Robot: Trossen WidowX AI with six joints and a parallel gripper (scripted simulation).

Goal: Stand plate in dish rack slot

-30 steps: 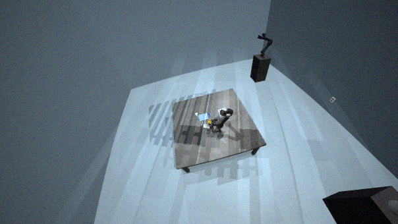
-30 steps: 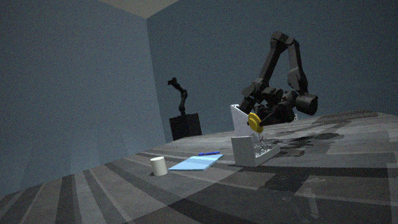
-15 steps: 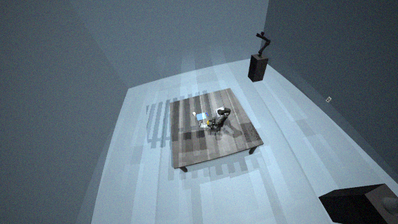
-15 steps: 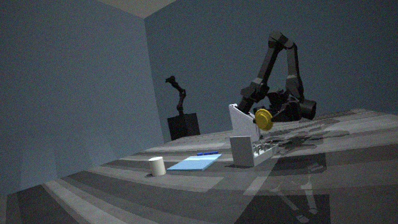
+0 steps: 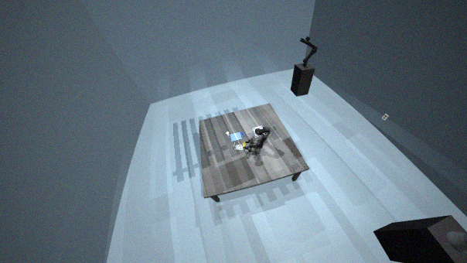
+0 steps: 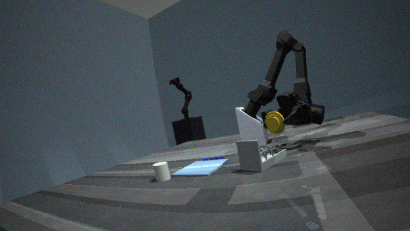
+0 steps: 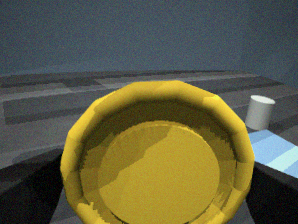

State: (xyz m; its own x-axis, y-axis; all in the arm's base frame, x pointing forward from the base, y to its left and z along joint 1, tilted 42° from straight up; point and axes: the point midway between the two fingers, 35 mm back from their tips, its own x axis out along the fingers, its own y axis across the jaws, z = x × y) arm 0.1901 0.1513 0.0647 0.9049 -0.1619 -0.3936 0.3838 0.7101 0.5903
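The dish rack is 80 mm below my gripper tip, 60 mm ahead of it and 30 mm to the right of it. From my gripper tip the other things lie so: yellow plate: 10 mm behind; then white cup: 300 mm to the right, 180 mm ahead, 70 mm below; then light blue mat: 230 mm to the right, 100 mm below, 80 mm ahead.
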